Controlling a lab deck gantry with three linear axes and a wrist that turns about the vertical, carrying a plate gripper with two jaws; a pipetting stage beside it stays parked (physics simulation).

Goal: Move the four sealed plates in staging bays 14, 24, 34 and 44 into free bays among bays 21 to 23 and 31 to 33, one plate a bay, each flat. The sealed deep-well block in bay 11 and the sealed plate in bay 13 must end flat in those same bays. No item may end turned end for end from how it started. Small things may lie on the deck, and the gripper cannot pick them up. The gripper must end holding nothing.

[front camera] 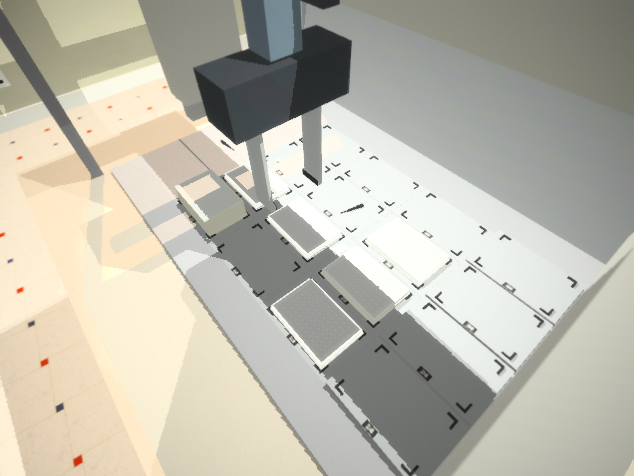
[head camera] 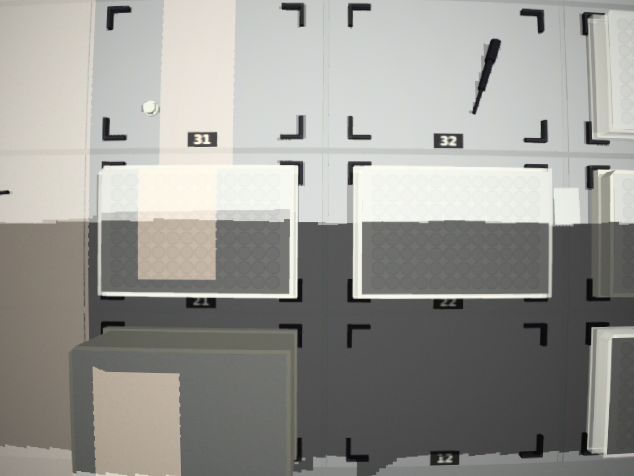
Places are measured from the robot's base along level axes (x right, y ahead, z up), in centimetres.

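Where they show: gripper, fingertip midpoint: [front camera: 290,191]; robot's base, link origin: [front camera: 179,201].
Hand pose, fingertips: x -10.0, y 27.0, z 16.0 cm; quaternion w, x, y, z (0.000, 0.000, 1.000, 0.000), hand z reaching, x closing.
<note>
Things, the pixels of their top centre, and the offset from my fingertips.
- sealed deep-well block, top centre: [head camera: 177,422] [front camera: 207,193] dx +5.7, dy -20.6, dz -11.8 cm
- black pen-like tool, top centre: [head camera: 488,74] [front camera: 352,207] dx -15.4, dy -1.8, dz -15.2 cm
- small white round piece, top centre: [head camera: 148,106] dx -13.2, dy -24.1, dz -15.6 cm
- dark tool, top centre: [front camera: 227,143] dx -7.4, dy -36.7, dz -15.2 cm
My gripper [front camera: 288,189] is open, with nothing between its jaws, near the plates in bays 21 and 22 in the front view; its height above the deck is hard to tell. The sealed deep-well block [front camera: 220,202] [head camera: 235,409] stands in bay 11. Sealed plates lie flat: one plate [front camera: 279,187] [head camera: 250,245] in bay 21, partly behind a jaw in the front view, one plate [front camera: 304,225] [head camera: 455,256] in bay 22, one plate [front camera: 366,281] [head camera: 622,245] in bay 23, one plate [front camera: 317,322] [head camera: 622,394] in bay 13 and one plate [front camera: 407,251] [head camera: 622,76] in bay 33.
A black pen-like tool [front camera: 352,208] [head camera: 486,71] lies in bay 32. A small white round piece [head camera: 150,107] lies in bay 31. Another dark tool [front camera: 226,144] [head camera: 4,192] lies on the deck left of the bays. Bays 14, 24, 34 hold no plates.
</note>
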